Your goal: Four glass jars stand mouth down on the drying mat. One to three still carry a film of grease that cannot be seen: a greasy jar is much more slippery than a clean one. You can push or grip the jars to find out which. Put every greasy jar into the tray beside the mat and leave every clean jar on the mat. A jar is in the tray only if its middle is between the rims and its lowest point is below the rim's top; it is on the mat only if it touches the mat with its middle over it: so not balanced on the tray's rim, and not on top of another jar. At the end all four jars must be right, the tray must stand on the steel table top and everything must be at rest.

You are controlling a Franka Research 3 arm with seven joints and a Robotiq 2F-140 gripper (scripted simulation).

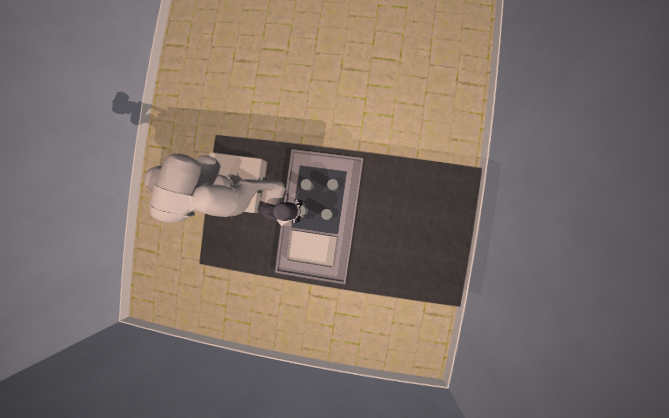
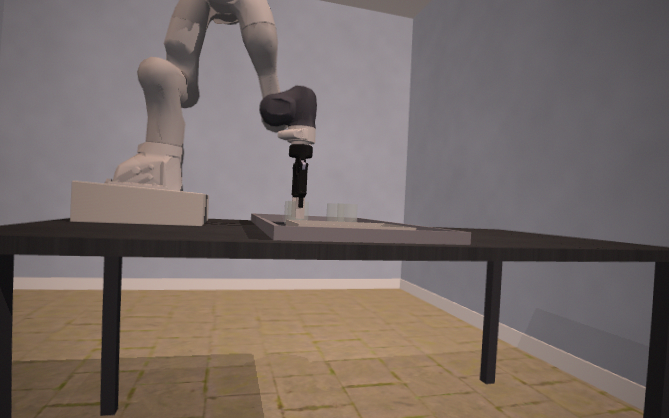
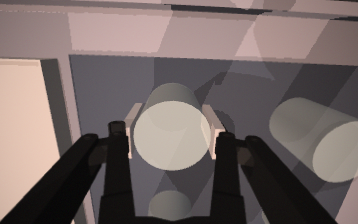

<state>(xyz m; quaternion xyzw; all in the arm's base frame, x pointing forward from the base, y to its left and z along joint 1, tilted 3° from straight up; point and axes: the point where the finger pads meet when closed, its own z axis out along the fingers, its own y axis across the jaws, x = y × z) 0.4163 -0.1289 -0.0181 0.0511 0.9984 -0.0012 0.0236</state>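
Right now the tray is 7 cm ahead of my hand, 24 cm to the right of it and 5 cm below it. The rest, counted from my hand: grey steel top 11 cm ahead, 4 cm to the right, 6 cm below; dark drying mat 10 cm ahead, 7 cm to the left, 6 cm below.
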